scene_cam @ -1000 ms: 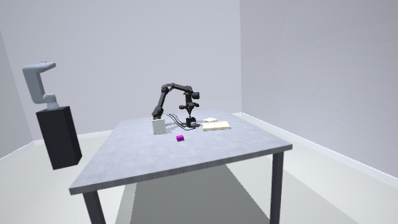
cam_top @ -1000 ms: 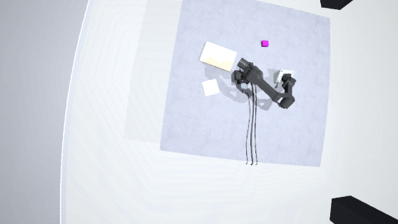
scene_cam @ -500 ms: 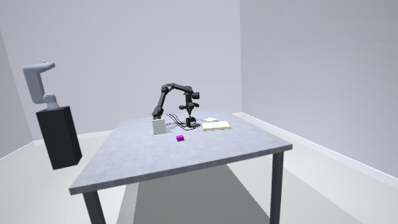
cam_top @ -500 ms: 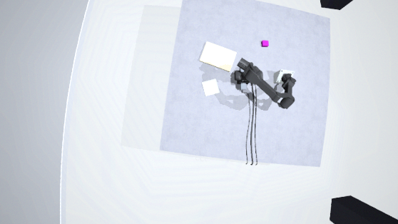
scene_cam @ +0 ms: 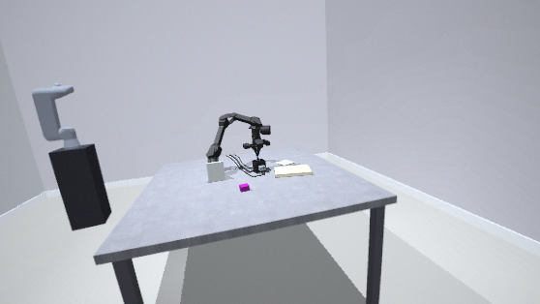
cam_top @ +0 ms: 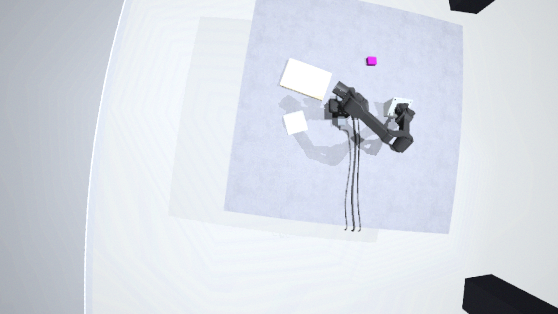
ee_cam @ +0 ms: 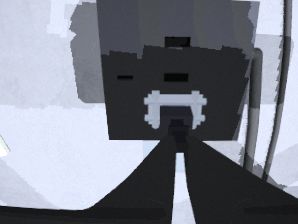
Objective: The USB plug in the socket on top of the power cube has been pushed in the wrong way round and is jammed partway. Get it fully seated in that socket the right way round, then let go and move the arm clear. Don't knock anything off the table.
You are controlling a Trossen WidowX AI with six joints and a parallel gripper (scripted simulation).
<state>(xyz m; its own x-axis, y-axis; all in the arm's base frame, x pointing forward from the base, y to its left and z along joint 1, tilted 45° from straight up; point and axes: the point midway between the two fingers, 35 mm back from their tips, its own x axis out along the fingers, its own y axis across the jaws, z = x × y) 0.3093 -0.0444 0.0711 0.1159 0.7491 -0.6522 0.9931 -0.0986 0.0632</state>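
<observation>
My gripper tip is 20 mm above the dark USB plug. From my gripper tip the other things lie so: white pad: 240 mm ahead, 40 mm to the left, 100 mm below; magenta cube: 200 mm behind, 300 mm to the right, 90 mm below; cream flat block: 170 mm ahead, 190 mm to the right, 90 mm below.
</observation>
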